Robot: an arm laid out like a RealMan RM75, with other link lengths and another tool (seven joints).
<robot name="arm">
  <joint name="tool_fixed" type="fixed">
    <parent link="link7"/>
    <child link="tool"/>
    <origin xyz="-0.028 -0.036 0.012" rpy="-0.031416 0 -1.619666"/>
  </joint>
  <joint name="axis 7" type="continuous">
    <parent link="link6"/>
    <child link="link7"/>
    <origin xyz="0 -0.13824 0" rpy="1.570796 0 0"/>
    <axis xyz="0 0 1"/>
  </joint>
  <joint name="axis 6" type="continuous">
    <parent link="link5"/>
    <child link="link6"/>
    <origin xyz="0 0 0" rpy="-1.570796 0 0"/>
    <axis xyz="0 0 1"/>
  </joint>
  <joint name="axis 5" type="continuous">
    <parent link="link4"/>
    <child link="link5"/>
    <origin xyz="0 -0.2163 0" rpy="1.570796 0 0"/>
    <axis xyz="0 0 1"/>
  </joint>
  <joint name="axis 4" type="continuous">
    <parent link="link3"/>
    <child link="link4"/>
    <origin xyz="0 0 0" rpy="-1.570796 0 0"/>
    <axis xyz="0 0 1"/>
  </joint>
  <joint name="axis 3" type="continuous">
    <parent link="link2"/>
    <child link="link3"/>
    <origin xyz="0 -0.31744 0" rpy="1.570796 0 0"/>
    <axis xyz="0 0 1"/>
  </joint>
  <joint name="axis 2" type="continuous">
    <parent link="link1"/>
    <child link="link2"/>
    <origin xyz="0 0 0" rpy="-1.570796 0 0"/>
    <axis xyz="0 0 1"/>
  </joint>
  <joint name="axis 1" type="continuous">
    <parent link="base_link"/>
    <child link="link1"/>
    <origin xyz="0 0 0.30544"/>
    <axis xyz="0 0 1"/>
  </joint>
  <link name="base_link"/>
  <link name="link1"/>
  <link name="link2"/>
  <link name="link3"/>
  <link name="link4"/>
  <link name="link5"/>
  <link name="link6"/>
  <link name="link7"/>
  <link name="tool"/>
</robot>
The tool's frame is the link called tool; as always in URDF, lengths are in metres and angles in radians. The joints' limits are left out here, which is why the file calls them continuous.
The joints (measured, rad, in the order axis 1, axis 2, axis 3, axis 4, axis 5, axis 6, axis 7), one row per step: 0.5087 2.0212 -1.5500 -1.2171 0.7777 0.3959 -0.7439; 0.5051 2.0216 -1.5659 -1.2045 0.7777 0.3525 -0.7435; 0.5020 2.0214 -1.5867 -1.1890 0.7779 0.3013 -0.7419; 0.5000 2.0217 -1.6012 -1.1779 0.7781 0.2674 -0.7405; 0.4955 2.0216 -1.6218 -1.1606 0.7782 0.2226 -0.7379; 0.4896 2.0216 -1.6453 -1.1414 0.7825 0.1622 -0.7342; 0.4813 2.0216 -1.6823 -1.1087 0.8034 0.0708 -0.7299; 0.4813 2.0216 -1.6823 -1.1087 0.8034 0.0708 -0.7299; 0.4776 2.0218 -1.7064 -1.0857 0.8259 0.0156 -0.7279; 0.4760 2.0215 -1.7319 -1.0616 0.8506 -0.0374 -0.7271; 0.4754 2.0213 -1.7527 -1.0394 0.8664 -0.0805 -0.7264
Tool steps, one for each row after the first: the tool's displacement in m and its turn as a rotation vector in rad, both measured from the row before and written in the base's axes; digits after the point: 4 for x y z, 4 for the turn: 0.0013 -0.0006 -0.0008 0.0220 0.0005 0.0071; 0.0011 -0.0007 -0.0013 0.0243 0.0000 0.0096; 0.0008 -0.0007 -0.0014 0.0150 0.0001 0.0060; 0.0029 -0.0014 -0.0024 0.0179 -0.0012 0.0043; 0.0030 -0.0020 -0.0012 0.0284 0.0052 0.0073; 0.0059 -0.0035 -0.0025 0.0395 0.0179 0.0057; 0.0000 0.0000 0.0000 0.0000 0.0000 0.0000; 0.0044 -0.0022 -0.0022 0.0213 0.0172 -0.0008; 0.0041 -0.0020 -0.0026 0.0189 0.0153 -0.0012; 0.0039 -0.0017 -0.0023 0.0154 0.0068 -0.0018
